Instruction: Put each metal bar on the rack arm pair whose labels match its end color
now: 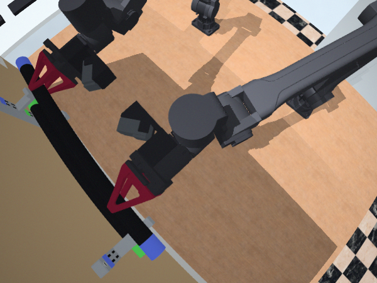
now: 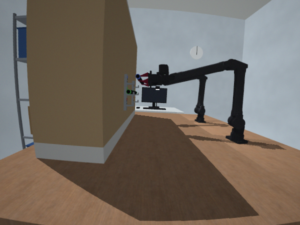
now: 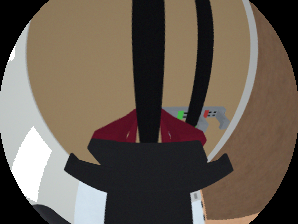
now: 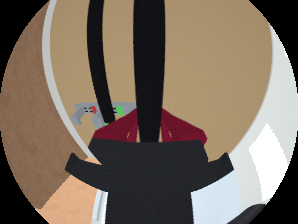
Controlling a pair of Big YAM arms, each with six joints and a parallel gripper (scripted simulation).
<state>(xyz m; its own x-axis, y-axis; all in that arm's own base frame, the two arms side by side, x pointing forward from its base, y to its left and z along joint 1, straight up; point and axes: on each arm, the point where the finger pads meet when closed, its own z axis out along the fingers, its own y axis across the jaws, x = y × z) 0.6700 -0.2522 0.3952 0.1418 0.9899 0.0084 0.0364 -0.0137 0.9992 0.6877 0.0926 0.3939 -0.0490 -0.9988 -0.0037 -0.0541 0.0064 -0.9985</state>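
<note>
My right gripper is now 15 cm to the right of the blue-ended bar. Round my right hand: brown wall: 26 cm ahead, 16 cm to the left, 6 cm above; then green-ended bar: 7 cm ahead, 15 cm to the left, 10 cm below.
</note>
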